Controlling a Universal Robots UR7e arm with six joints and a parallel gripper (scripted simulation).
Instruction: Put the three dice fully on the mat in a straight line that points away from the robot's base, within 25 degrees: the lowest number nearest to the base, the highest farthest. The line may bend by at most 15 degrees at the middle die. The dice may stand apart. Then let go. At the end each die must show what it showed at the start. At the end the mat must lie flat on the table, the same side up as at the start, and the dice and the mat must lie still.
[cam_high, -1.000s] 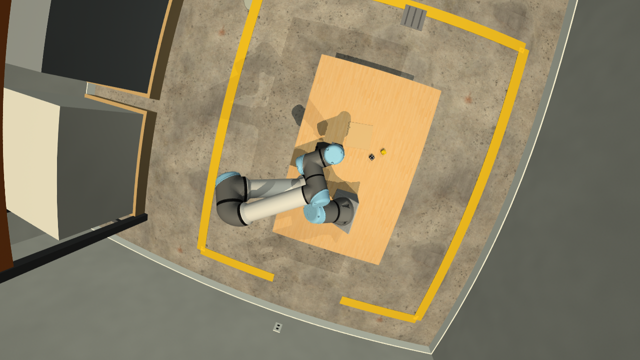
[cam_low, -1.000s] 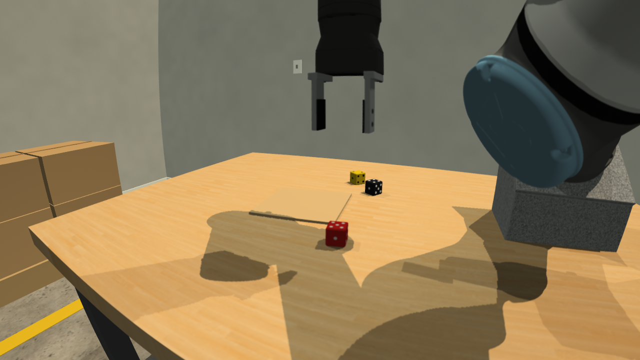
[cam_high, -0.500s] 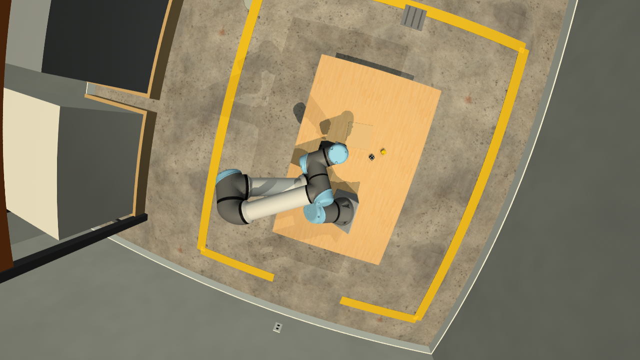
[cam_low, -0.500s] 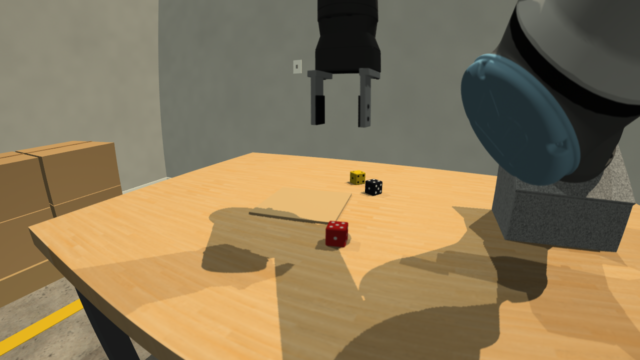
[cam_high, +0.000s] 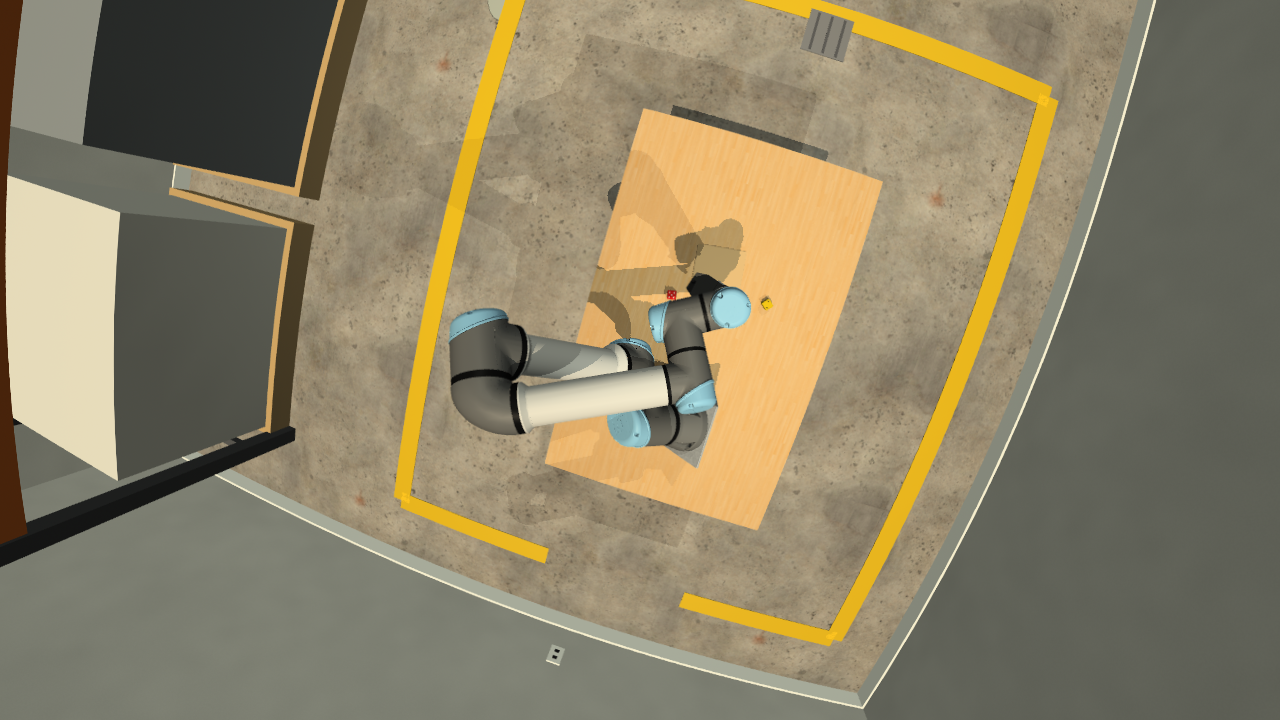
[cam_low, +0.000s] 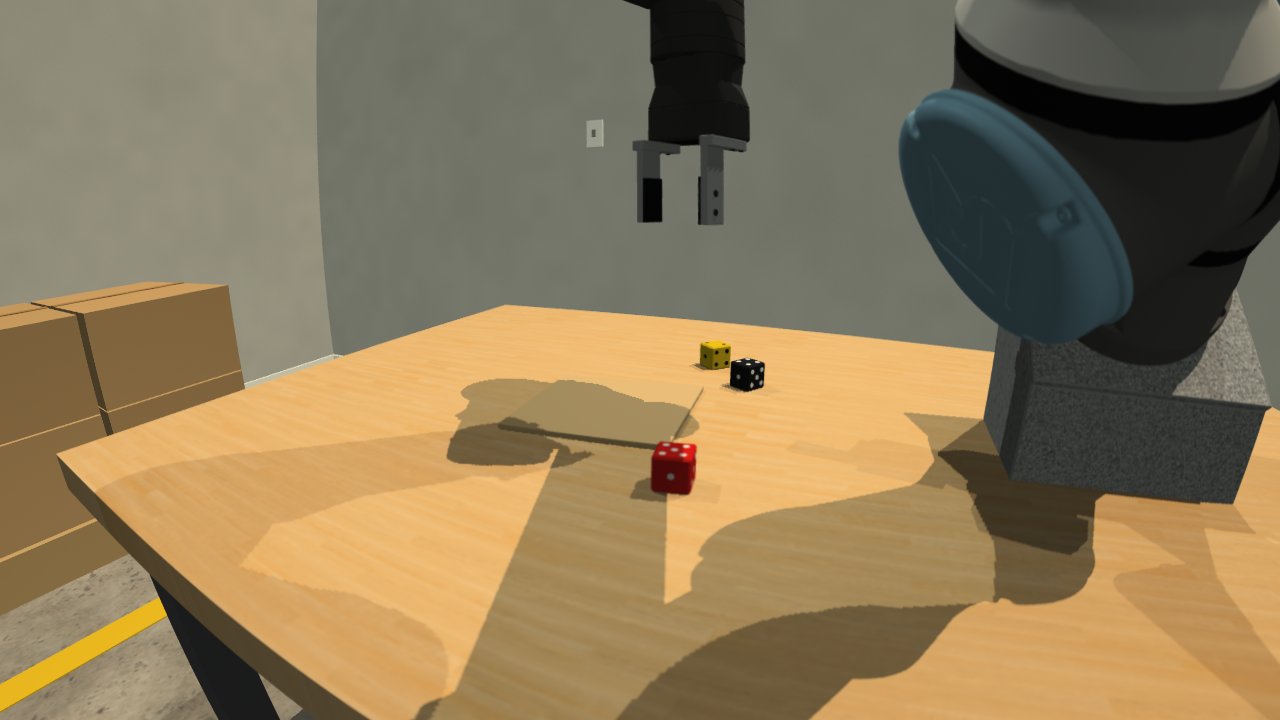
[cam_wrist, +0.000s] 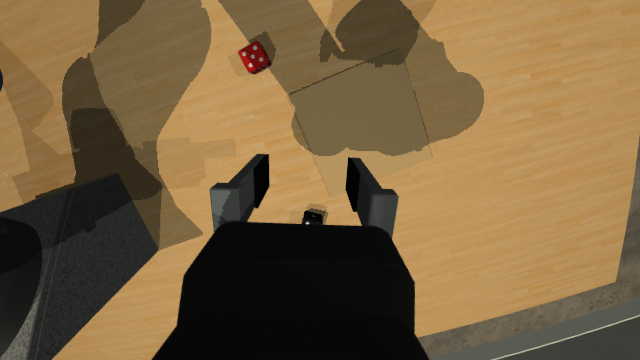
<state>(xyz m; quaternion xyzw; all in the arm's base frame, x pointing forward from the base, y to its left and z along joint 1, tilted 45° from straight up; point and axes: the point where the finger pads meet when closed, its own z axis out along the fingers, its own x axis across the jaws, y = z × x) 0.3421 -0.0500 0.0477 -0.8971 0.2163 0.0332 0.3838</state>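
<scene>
The yellow die lies 17 cm to the right of my hand and 16 cm below it. Round my hand: tan mat: 17 cm below, 6 cm ahead, 1 cm to the right; red die: 16 cm below, 11 cm to the left, 2 cm behind; black die: 16 cm below, 11 cm to the right, 4 cm behind.
</scene>
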